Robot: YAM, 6 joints.
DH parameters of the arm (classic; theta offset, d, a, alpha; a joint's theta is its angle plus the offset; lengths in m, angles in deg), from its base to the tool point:
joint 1: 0 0.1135 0.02 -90
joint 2: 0 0 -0.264 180
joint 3: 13.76 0 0.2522 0
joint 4: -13.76 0 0.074 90
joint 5: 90 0 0 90
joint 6: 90 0.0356 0 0
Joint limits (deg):
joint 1: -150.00..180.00
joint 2: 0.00..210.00
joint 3: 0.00..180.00
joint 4: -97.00..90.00
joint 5: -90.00..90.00
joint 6: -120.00..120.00
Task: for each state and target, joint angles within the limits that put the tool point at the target. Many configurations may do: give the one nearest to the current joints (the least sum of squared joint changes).
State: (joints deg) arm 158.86 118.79 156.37 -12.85 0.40 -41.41
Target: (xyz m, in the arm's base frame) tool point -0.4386 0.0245 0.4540
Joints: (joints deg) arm 176.71 111.80 128.73 -34.66 -1.14 -41.41
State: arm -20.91 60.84 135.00 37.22 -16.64 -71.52
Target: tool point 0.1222 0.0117 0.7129
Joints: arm -0.02 86.41 137.96 31.31 -19.27 -71.52
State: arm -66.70 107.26 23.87 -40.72 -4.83 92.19
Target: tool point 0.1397 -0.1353 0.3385
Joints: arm -45.82 54.96 58.85 -42.19 -9.52 92.19
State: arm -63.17 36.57 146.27 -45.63 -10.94 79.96
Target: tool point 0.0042 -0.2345 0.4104
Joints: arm -89.94 72.44 88.34 -62.60 -6.38 79.96
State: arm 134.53 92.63 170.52 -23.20 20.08 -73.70
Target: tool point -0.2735 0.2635 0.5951
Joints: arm 137.82 116.71 159.42 -23.42 19.06 -73.70
